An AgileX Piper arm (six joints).
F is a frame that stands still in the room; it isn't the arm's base.
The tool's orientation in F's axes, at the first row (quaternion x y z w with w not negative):
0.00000, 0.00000, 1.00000, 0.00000
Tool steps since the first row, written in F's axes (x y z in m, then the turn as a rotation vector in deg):
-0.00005, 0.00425, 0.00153, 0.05, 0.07, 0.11
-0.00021, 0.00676, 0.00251, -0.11, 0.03, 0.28
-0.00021, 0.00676, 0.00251, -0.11, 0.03, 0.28
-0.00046, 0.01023, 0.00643, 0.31, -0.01, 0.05
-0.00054, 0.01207, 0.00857, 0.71, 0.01, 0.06
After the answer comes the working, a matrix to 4 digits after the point.
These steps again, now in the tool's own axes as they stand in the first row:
0.00005, -0.00425, 0.00153, -0.05, -0.07, 0.11
0.00021, -0.00676, 0.00251, 0.11, -0.03, 0.28
0.00021, -0.00676, 0.00251, 0.11, -0.03, 0.28
0.00046, -0.01023, 0.00643, -0.31, 0.01, 0.05
0.00054, -0.01207, 0.00857, -0.71, -0.01, 0.06

The tool's axes in the first row as the columns of a matrix, in F's axes (rounded; the answer above uses it unrounded):
-1.0000, 0.0000, 0.0000
0.0000, -1.0000, 0.0000
0.0000, 0.0000, 1.0000

